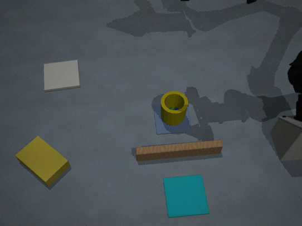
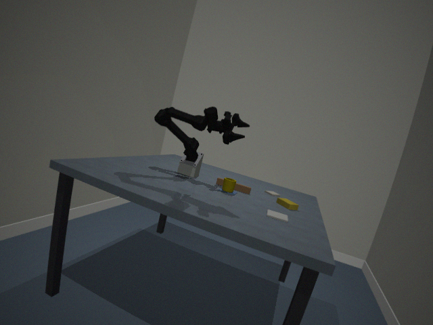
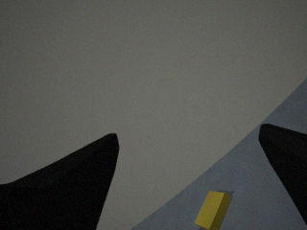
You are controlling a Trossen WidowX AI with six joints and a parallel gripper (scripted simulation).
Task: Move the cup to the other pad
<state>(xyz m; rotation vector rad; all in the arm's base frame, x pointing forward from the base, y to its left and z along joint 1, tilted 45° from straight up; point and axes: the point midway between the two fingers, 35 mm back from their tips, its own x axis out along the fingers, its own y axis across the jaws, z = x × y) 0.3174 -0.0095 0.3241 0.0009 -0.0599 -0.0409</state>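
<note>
Now: the yellow cup 320 mm below my gripper tip, 110 mm to the left of it and 40 mm behind it. The rest, counted from my gripper tip: pale blue pad 360 mm below, 110 mm to the left, 40 mm behind; then wooden bar 350 mm below, 220 mm to the left, 30 mm behind; then white tile 350 mm below, 260 mm ahead, 80 mm to the right.
</note>
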